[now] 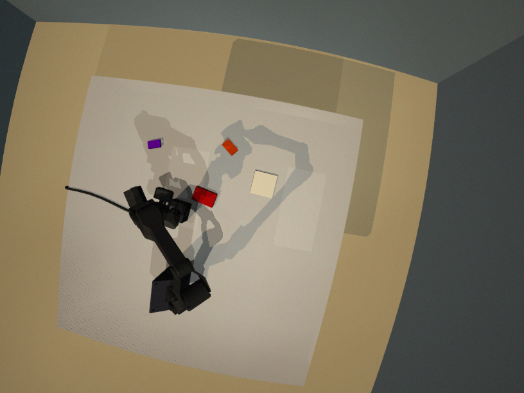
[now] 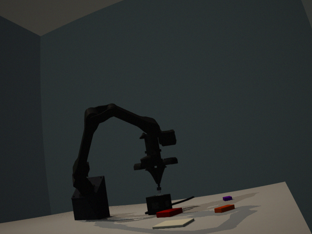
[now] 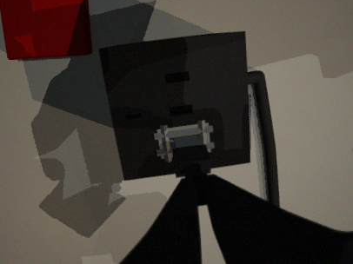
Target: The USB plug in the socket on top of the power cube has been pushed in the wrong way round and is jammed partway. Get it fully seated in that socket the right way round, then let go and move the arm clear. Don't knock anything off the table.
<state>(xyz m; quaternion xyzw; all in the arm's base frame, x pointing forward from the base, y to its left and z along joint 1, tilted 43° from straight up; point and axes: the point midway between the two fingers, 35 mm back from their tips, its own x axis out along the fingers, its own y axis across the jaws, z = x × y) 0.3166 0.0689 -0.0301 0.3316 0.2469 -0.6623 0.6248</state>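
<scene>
Now: gripper tip 20 mm above the USB plug. Round my gripper tip: metal-framed socket 60 mm below; red block 70 mm ahead, 110 mm to the right, 120 mm below; purple block 260 mm ahead, 150 mm to the left, 120 mm below.
</scene>
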